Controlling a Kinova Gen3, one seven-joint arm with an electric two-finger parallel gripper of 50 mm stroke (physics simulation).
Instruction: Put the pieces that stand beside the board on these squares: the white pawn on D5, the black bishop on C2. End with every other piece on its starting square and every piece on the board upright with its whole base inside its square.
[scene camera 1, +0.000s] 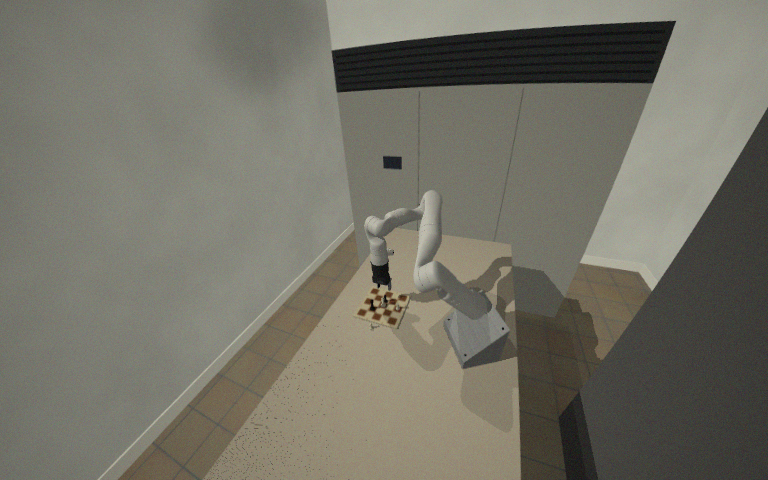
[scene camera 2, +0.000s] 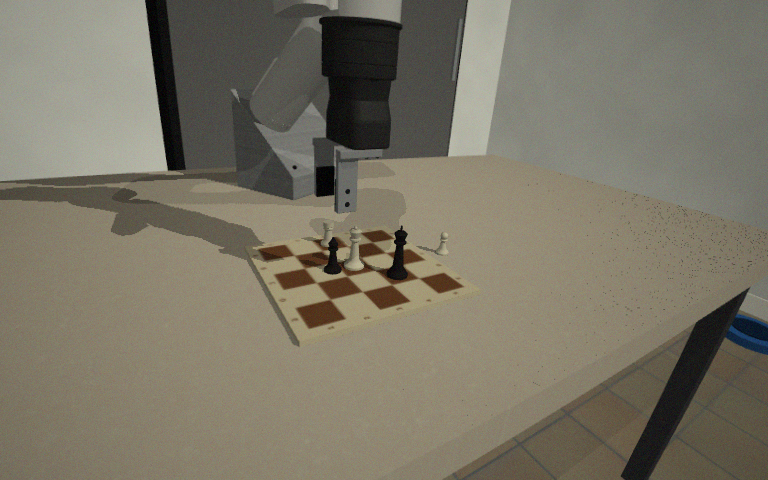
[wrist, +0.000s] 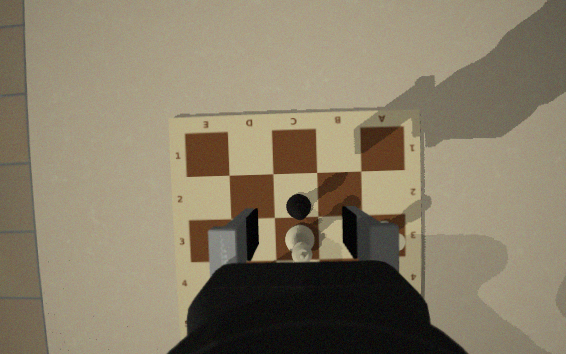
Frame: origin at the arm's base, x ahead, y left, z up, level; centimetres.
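Where they show: gripper, between the fingertips: (scene camera 1: 384, 288) (scene camera 2: 334, 202) (wrist: 300, 225); arm's base, origin of its link: (scene camera 1: 476, 308) (scene camera 2: 271, 113).
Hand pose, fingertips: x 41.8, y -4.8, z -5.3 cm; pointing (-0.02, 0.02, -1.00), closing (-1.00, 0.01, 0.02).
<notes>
Things, the pixels of their top centre, and the offset from my fingertips. Level surfaces: height alone.
- black bishop, centre of its top: (wrist: 300, 214) (scene camera 2: 333, 237) (scene camera 1: 385, 294) dx -0.2, dy +0.0, dz -4.2 cm
- white pawn, centre of its top: (scene camera 2: 444, 232) (scene camera 1: 370, 323) dx +0.1, dy +16.8, dz -6.0 cm
- white king, centre of its top: (wrist: 302, 257) (scene camera 2: 355, 226) dx -0.2, dy +2.9, dz -3.3 cm
- black king, centre of its top: (scene camera 2: 401, 225) (scene camera 1: 371, 299) dx +4.0, dy +6.6, dz -2.2 cm
- white rook, centre of its top: (scene camera 2: 328, 221) (scene camera 1: 397, 303) dx -7.5, dy +2.7, dz -5.2 cm
- table, height of its surface: dz -9.2 cm
The black bishop (scene camera 2: 333, 260) (wrist: 298, 206) (scene camera 1: 385, 296) stands upright on C2 of the board (scene camera 2: 263, 281) (wrist: 181, 220), near the C3 edge. The exact gap between its base and that line is hard to tell. The white pawn (scene camera 2: 443, 244) (scene camera 1: 373, 326) stands upright on the table beside the rank 5 side. D5 shows no piece. The white king (scene camera 2: 354, 250) (wrist: 299, 237) is on C3, the black king (scene camera 2: 398, 254) (scene camera 1: 372, 306) on D4, the white rook (scene camera 2: 326, 234) (scene camera 1: 398, 308) on A3; all are upright. My gripper (scene camera 1: 384, 286) (scene camera 2: 335, 202) (wrist: 300, 225) is open and empty, above the pieces.
The arm's base (scene camera 1: 476, 333) (scene camera 2: 266, 158) is bolted to the table (scene camera 1: 419, 407) (scene camera 2: 169, 367) on the A side of the board. The black king stands on D4, right next to D5. The table's edge runs along the E side, with tiled floor beyond.
</notes>
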